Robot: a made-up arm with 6 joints.
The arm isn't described. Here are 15 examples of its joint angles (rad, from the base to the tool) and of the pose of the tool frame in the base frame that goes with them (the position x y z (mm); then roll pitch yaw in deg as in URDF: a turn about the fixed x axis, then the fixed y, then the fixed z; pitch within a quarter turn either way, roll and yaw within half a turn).
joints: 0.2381 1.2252 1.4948 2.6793 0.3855 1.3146
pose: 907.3 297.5 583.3 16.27 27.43 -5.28
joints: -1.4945 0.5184 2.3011 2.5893 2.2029 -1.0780
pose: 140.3 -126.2 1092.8 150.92 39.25 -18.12
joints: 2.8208 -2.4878 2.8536 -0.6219 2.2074 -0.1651
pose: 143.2 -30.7 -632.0 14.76 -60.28 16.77
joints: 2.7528 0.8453 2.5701 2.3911 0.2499 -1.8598
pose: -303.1 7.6 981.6 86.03 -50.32 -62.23
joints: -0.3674 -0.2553 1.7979 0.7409 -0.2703 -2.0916
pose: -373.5 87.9 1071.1 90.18 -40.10 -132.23
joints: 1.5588 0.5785 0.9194 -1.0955 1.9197 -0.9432
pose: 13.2 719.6 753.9 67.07 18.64 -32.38
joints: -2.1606 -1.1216 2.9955 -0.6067 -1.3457 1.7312
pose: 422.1 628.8 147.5 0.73 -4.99 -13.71
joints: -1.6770 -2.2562 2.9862 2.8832 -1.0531 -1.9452
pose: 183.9 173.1 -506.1 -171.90 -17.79 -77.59
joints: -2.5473 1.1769 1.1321 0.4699 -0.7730 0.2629
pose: -790.6 -523.8 481.1 -144.67 13.96 -143.79
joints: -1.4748 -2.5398 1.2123 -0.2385 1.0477 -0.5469
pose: -90.5 597.2 -503.2 -116.93 43.00 -132.35
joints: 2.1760 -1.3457 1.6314 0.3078 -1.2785 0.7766
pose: 566.7 -771.0 342.6 38.23 -56.68 -73.41
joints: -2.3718 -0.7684 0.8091 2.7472 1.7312 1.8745
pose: 402.0 245.9 1035.3 -35.71 -1.16 -147.66
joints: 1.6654 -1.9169 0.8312 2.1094 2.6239 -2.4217
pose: -1.5 -949.1 40.8 163.67 5.24 156.50
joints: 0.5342 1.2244 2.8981 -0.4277 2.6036 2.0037
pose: 488.6 245.8 845.7 -75.12 41.53 -168.27
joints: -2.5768 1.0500 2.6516 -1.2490 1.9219 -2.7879
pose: -496.0 -331.3 949.8 -123.68 -13.80 113.78
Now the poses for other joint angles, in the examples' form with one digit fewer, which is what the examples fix.
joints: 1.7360 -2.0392 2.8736 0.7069 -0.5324 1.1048
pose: 87 -372 -458 -68.2 66.9 -125.8
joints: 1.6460 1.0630 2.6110 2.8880 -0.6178 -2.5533
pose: -163 471 885 52.8 -23.2 -89.9
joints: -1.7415 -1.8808 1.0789 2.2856 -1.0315 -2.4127
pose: 274 882 -36 104.5 60.0 148.2
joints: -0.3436 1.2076 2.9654 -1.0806 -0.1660 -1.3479
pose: 558 -212 832 65.0 -64.3 -53.0
